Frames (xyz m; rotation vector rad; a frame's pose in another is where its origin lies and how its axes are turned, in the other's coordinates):
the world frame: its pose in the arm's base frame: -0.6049 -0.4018 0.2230 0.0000 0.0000 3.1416
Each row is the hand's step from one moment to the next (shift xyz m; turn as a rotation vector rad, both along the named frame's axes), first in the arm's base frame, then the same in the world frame.
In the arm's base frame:
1: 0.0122 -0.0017 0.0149 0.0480 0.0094 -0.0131
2: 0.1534 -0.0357 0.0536 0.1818 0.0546 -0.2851
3: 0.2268 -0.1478 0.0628 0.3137 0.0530 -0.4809
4: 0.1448 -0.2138 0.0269 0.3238 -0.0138 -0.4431
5: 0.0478 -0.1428 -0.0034 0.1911 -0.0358 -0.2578
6: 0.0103 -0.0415 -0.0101 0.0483 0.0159 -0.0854
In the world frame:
1: -0.0122 0.0017 0.0149 -0.0480 -0.0094 -0.0131
2: -0.1534 0.0357 0.0536 -0.1818 -0.0546 -0.2851
3: -0.2268 0.1478 0.0628 -0.3137 -0.0530 -0.4809
4: -0.1448 0.2138 0.0269 -0.3238 0.0138 -0.4431
5: -0.0478 0.1428 -0.0034 -0.1911 0.0358 -0.2578
6: -0.0103 0.0415 -0.0101 -0.0483 -0.0159 -0.0854

